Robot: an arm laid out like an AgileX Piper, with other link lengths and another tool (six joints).
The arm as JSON. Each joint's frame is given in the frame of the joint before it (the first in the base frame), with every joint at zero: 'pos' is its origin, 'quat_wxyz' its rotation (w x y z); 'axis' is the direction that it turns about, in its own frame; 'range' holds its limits. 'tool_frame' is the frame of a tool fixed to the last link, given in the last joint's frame.
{
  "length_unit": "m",
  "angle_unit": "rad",
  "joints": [
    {
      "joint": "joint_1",
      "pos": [
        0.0,
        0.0,
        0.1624
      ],
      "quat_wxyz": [
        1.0,
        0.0,
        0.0,
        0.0
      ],
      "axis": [
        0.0,
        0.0,
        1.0
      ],
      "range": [
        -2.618,
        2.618
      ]
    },
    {
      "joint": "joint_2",
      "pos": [
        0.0,
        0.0,
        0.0
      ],
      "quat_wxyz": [
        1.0,
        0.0,
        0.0,
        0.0
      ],
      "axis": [
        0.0,
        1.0,
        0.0
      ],
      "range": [
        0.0,
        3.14
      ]
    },
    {
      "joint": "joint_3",
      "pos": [
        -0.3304,
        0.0,
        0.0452
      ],
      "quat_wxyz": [
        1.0,
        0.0,
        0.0,
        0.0
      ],
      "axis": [
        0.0,
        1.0,
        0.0
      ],
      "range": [
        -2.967,
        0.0
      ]
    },
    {
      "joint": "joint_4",
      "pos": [
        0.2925,
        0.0,
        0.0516
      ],
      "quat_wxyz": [
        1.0,
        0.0,
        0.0,
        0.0
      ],
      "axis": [
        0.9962,
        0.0,
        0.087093
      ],
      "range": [
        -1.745,
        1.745
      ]
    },
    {
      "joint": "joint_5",
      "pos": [
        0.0,
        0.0,
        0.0
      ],
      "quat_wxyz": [
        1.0,
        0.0,
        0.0,
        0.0
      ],
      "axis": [
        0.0,
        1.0,
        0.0
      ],
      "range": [
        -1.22,
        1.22
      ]
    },
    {
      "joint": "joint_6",
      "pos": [
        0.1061,
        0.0,
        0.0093
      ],
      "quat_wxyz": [
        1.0,
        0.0,
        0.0,
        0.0
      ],
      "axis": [
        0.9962,
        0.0,
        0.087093
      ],
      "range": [
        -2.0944,
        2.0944
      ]
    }
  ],
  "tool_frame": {
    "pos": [
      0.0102,
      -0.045,
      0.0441
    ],
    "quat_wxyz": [
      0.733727,
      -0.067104,
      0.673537,
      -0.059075
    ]
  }
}
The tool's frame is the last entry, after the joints.
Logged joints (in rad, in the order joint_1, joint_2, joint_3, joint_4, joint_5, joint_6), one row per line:
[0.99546, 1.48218, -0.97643, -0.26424, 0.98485, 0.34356]
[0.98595, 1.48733, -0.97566, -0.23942, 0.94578, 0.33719]
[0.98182, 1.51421, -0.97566, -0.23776, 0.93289, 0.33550]
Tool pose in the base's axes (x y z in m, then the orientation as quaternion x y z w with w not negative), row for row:
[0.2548, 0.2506, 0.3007, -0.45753, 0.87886, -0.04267, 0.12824]
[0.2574, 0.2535, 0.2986, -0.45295, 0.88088, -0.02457, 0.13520]
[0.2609, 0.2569, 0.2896, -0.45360, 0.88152, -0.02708, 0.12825]
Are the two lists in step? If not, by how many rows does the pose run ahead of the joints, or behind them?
They are in step.
